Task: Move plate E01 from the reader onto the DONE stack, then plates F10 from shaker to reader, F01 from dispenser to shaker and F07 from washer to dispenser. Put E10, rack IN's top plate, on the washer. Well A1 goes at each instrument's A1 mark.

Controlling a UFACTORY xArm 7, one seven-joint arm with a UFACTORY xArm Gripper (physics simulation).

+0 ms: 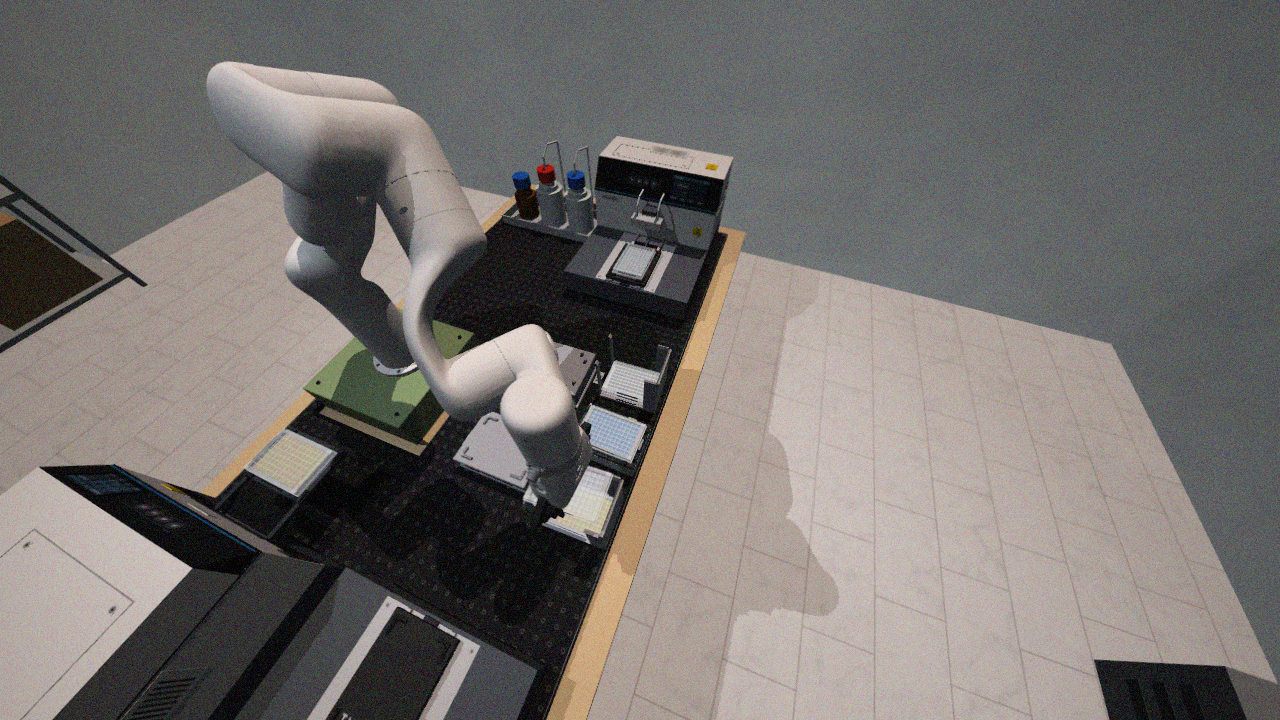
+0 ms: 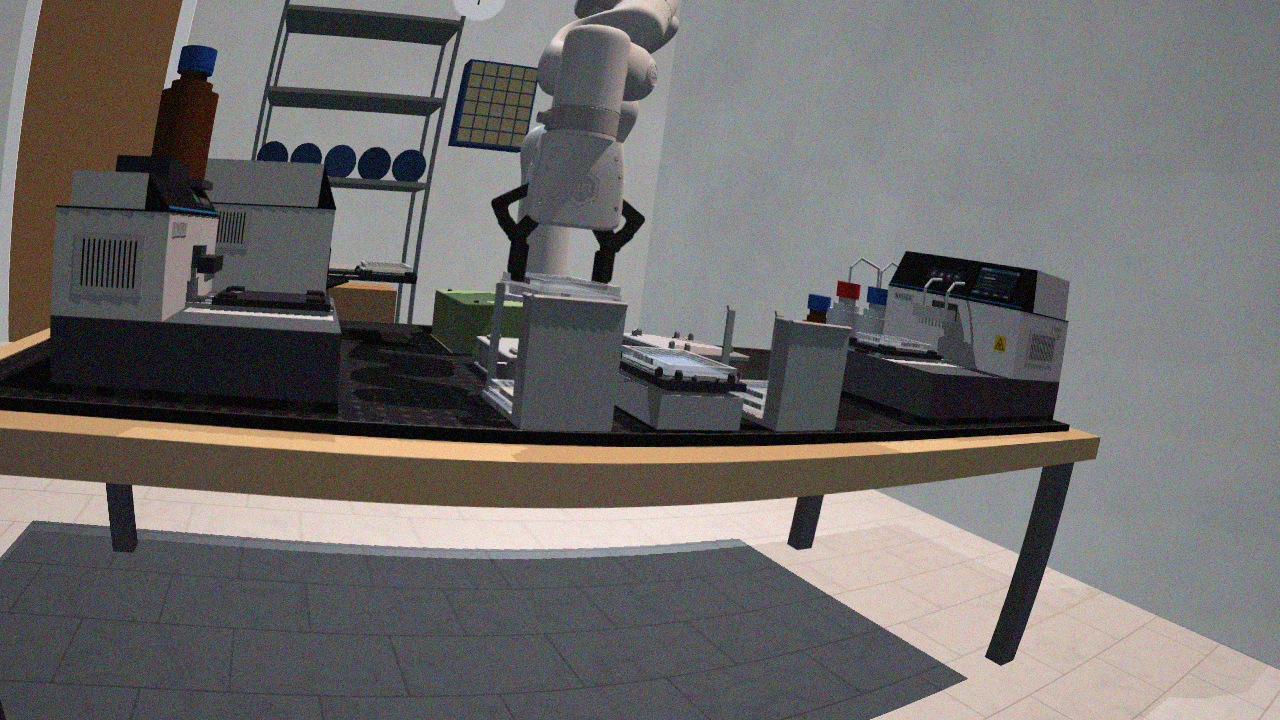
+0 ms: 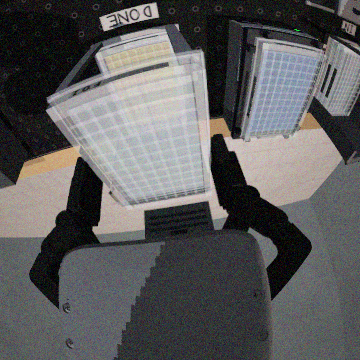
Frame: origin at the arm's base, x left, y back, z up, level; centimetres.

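Seen in the pictures: gripper, fingertip midpoint: (image 1: 569, 486) (image 2: 558, 284) (image 3: 150, 156); arm's base at its link origin: (image 1: 404, 354).
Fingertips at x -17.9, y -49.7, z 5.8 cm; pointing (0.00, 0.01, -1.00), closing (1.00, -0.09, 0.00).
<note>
Pixels of each thing's middle, then the offset from my fingertips to it. "spot": a spot on its surface instead.
- DONE rack at a spot on its surface: (image 2: 572, 358) spot: dx -1.0, dy -7.8, dz -6.4 cm
- upside-down DONE label at a spot on its surface: (image 3: 129, 17) spot: dx -0.2, dy +7.7, dz -13.2 cm
- blue plate at the middle of its body: (image 2: 676, 363) (image 3: 281, 95) (image 1: 610, 432) dx +14.4, dy -1.8, dz -7.2 cm
- washer at the middle of its body: (image 2: 941, 327) (image 1: 649, 223) dx +76.4, dy +7.7, dz +0.1 cm
- instrument with a dark carrier, body centre: (image 2: 226, 197) dx -39.3, dy +14.3, dz +7.1 cm
- yellow plate at the middle of its body: (image 2: 384, 267) (image 1: 291, 460) dx -10.5, dy +50.0, dz -2.0 cm
- amber bottle at a spot on its surface: (image 2: 185, 125) spot: dx -47.6, dy +21.4, dz +16.4 cm
My gripper (image 1: 547, 512) (image 2: 559, 266) (image 3: 150, 156) is shut on a clear-lidded white plate, E01 (image 1: 601, 483) (image 2: 563, 286) (image 3: 150, 135). It holds the plate roughly level at the top of the DONE rack (image 2: 572, 358), above a yellow-welled plate (image 1: 581, 516) (image 3: 137, 54). The upside-down DONE label (image 3: 129, 17) shows behind. A blue plate (image 1: 614, 433) (image 2: 682, 362) (image 3: 286, 90) sits on the small instrument between the racks, apparently the shaker. White plates (image 1: 628, 379) (image 3: 344, 75) are in the IN rack (image 2: 810, 371). A plate (image 1: 635, 261) sits on the washer (image 1: 666, 201) (image 2: 980, 308). Contact beneath the held plate is hidden.
An instrument with a dark carrier (image 1: 398, 667) (image 2: 268, 300) stands at the near end. A yellow plate (image 1: 290, 462) sits on another carrier beside it. Flat pale platforms (image 1: 492, 447) stand behind the racks. Capped bottles (image 1: 550, 198) stand beside the washer; an amber bottle (image 2: 185, 125) rises at left.
</note>
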